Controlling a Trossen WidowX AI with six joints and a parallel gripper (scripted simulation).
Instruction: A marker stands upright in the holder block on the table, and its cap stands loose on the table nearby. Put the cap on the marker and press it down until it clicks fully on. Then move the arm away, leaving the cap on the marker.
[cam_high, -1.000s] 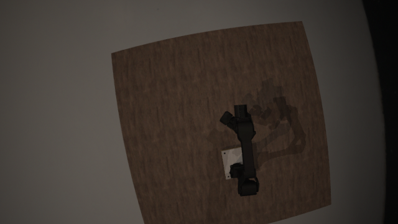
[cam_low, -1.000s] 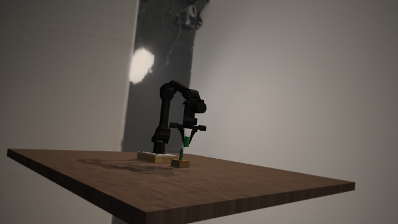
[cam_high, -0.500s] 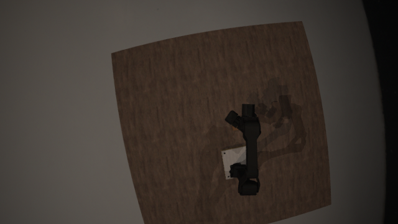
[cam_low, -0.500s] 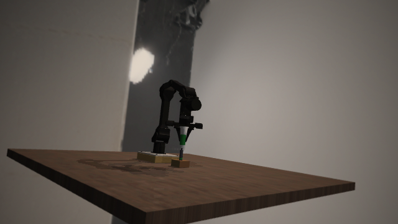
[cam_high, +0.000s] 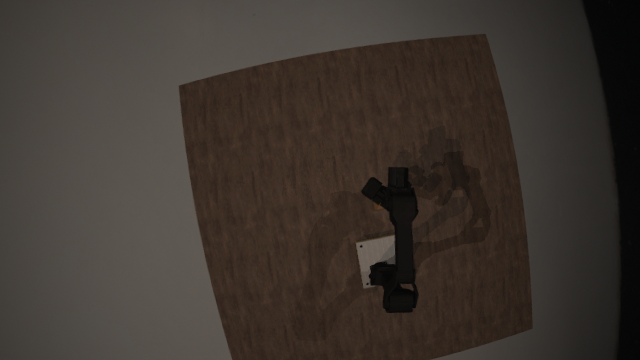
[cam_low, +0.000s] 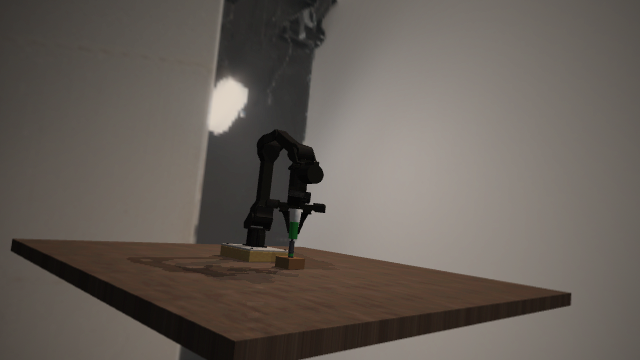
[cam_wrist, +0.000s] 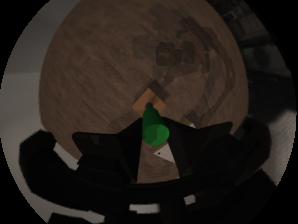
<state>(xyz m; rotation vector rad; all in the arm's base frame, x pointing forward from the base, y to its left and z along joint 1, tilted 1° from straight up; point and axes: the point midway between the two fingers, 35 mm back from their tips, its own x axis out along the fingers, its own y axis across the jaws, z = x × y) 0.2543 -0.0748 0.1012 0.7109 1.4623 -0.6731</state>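
Right now the tan holder block is 90 mm below my gripper tip. Round my gripper tip: green cap: 10 mm above.
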